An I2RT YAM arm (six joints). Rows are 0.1 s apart.
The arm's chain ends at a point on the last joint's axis. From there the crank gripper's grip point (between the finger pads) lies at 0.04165 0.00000 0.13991 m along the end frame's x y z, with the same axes.
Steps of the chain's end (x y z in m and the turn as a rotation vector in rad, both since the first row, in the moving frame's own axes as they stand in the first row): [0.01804, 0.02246, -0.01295, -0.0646, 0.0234, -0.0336]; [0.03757, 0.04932, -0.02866, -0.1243, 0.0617, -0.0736]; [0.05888, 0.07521, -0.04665, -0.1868, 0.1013, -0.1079]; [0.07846, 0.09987, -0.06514, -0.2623, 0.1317, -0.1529]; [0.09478, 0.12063, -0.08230, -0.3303, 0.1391, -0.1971]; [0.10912, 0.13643, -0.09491, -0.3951, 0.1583, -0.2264]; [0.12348, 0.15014, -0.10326, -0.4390, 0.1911, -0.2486]
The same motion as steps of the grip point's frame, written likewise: [0.02143, 0.03000, -0.01421, -0.0646, 0.0234, -0.0336]; [0.04661, 0.06311, -0.03237, -0.1243, 0.0617, -0.0736]; [0.07387, 0.09549, -0.05356, -0.1868, 0.1013, -0.1079]; [0.09849, 0.12754, -0.07567, -0.2623, 0.1317, -0.1529]; [0.11700, 0.15475, -0.09546, -0.3303, 0.1391, -0.1971]; [0.13500, 0.17679, -0.11185, -0.3951, 0.1583, -0.2264]; [0.15439, 0.19382, -0.12427, -0.4390, 0.1911, -0.2486]
